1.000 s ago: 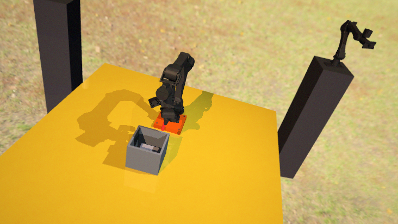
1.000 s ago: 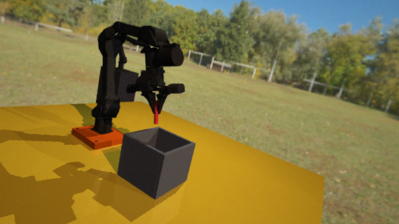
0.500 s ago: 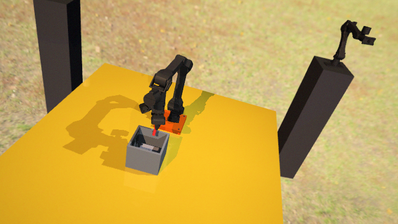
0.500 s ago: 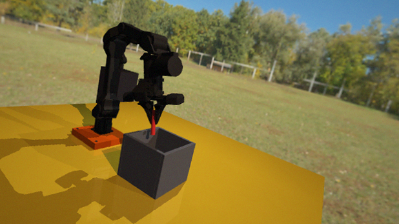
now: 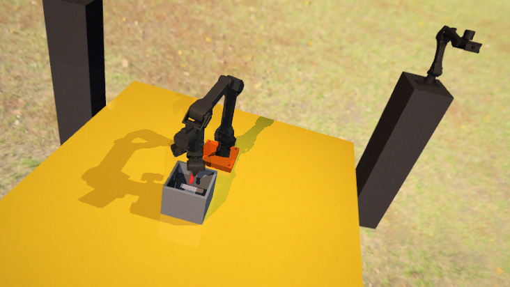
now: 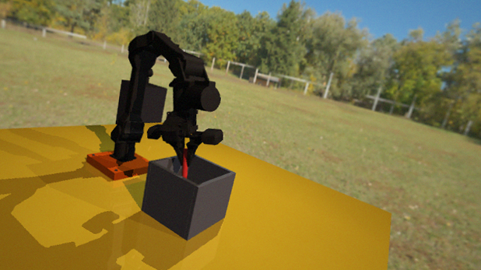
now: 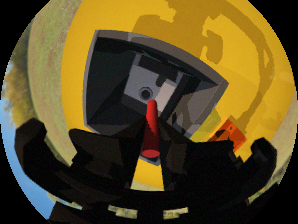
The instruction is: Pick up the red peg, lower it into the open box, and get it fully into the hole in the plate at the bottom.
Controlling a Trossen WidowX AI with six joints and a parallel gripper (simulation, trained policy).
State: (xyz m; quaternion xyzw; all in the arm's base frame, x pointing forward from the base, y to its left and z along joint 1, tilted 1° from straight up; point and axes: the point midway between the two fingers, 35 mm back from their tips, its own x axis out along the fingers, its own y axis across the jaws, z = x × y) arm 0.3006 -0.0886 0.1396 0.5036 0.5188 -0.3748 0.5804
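Now: the red peg 1 cm above my gripper tip. The rest, counted from my gripper tip: grey plate (8 cm below, 3 cm ahead).
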